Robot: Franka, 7 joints.
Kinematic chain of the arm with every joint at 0, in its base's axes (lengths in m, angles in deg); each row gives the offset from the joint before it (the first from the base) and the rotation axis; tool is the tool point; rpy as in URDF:
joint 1: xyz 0 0 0.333 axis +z
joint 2: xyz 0 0 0 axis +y
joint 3: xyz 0 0 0.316 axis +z
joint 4: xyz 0.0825 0 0 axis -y
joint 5: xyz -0.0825 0 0.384 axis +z
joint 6: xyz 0 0 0 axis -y
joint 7: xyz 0.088 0 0 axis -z
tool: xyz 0 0 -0.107 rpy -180 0 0
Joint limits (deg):
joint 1: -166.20..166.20
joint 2: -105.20..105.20
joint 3: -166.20..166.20
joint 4: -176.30..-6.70
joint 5: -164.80..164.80
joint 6: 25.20..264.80
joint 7: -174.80..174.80
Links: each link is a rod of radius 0.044 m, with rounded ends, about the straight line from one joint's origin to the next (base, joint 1, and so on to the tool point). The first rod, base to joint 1, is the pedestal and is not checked.
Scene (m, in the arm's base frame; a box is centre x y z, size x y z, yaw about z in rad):
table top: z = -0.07
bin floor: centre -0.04 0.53 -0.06 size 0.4 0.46 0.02 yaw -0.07
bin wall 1: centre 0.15 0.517 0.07 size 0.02 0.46 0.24 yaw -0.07
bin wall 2: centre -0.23 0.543 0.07 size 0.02 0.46 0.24 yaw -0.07
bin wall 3: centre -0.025 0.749 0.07 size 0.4 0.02 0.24 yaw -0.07
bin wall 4: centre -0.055 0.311 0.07 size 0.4 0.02 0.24 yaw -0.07
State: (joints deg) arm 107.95 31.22 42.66 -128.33 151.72 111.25 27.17
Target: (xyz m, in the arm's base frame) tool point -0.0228 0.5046 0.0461
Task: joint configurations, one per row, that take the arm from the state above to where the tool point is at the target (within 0.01 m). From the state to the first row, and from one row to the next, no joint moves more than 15 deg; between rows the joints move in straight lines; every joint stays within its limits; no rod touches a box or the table.
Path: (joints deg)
1: 102.01 20.22 36.50 -128.35 152.72 110.03 35.52
2: 96.06 9.22 30.34 -128.38 153.72 108.80 43.87
3: 88.03 4.77 19.85 -135.22 153.60 110.98 35.52
4: 80.00 0.32 9.35 -142.06 153.47 113.15 27.17
5: 79.88 14.12 9.21 -137.24 154.01 113.78 27.17
6: 79.76 27.93 9.07 -132.43 154.56 114.40 27.17
7: 79.63 41.74 8.93 -127.61 155.10 115.03 27.17

